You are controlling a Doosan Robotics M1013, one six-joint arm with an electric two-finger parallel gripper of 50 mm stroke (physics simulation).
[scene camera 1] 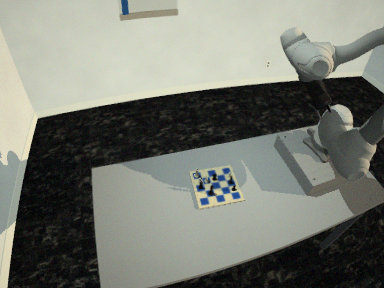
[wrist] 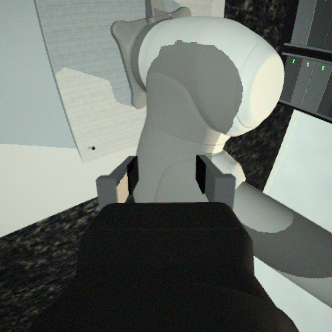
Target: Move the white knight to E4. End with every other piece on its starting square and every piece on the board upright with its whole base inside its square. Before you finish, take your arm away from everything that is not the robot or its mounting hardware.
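Seen in the pictures: gripper, fingertip midpoint: (scene camera 1: 325,114) (wrist: 166,167); arm's base, origin of the base link: (scene camera 1: 322,146) (wrist: 158,57).
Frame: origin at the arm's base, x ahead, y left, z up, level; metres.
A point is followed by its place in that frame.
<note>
A small blue and cream chessboard (scene camera 1: 204,201) @(x 0.728, y -0.045, z -0.085 m) lies on the table in the scene view. Several dark pieces stand on it, among them one dark piece (scene camera 1: 211,190) @(x 0.681, y -0.068, z -0.056 m) near the middle. Near the board's far left corner are small pale shapes that may be white pieces; they are too small to tell which is the white knight or to read its square. My gripper (scene camera 1: 325,111) @(x 0.176, y 0.016, z 0.291 m) (wrist: 166,167) @(x 0.176, y 0.016, z 0.291 m) is open and empty, high above the right end of the table beside the arm's own base, far from the board. The chessboard does not show in the wrist view.
The table (scene camera 1: 150,220) @(x 0.986, y -0.060, z -0.091 m) carries the raised grey mounting block (scene camera 1: 310,172) @(x 0.204, y 0.097, z -0.007 m) at its right end, with the arm's base (scene camera 1: 336,127) on it. In the wrist view the arm's own white link (wrist: 200,85) @(x 0.079, y -0.010, z 0.228 m) is behind the fingers, and a dark rack unit with green lights is at the upper right.
</note>
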